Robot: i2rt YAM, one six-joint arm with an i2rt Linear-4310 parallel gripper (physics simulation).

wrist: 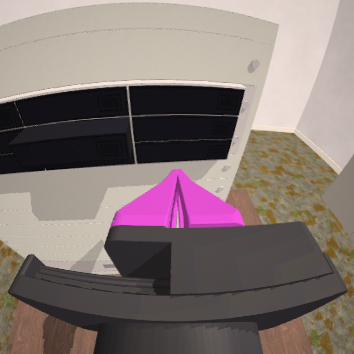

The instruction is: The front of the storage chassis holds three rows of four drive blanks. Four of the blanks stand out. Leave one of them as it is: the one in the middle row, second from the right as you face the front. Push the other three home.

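Places are measured from the arm's base along level axes (x down, y back, z left), in metres.
Where they show: gripper, fingertip midpoint: (176,175).
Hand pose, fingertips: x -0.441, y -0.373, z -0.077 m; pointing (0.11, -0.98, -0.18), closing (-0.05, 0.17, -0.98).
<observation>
After its pixels a point has its place.
The grey storage chassis (140,55) {y -0.445, x -0.520, z -0.054 m} fills the left and centre of the wrist view, with black drive blanks in three rows. The middle-row blank second from the right (65,150) {y -0.400, x -0.455, z 0.014 m} stands out, showing its top face and hiding much of the blank below it. In the rightmost column, the top blank (175,101) {y -0.429, x -0.482, z -0.084 m}, middle blank (175,128) {y -0.429, x -0.454, z -0.085 m} and bottom blank (175,151) {y -0.429, x -0.426, z -0.086 m} look flush. The top blank second from the right (70,107) {y -0.431, x -0.481, z 0.012 m} also looks flush. Columns farther left are cut off or out of view. My gripper (176,175) {y -0.373, x -0.441, z -0.077 m} is shut and empty, its magenta tips below the rightmost column in the picture.
A wooden table top (245,200) {y -0.686, x 0.039, z -0.482 m} shows beside and below the chassis. Small round knobs or screws (254,65) {y -0.441, x -0.519, z -0.164 m} line the chassis's right edge. A patterned floor (280,175) and pale walls (310,65) lie beyond on the right. A grey surface (342,190) cuts in at the right edge.
</observation>
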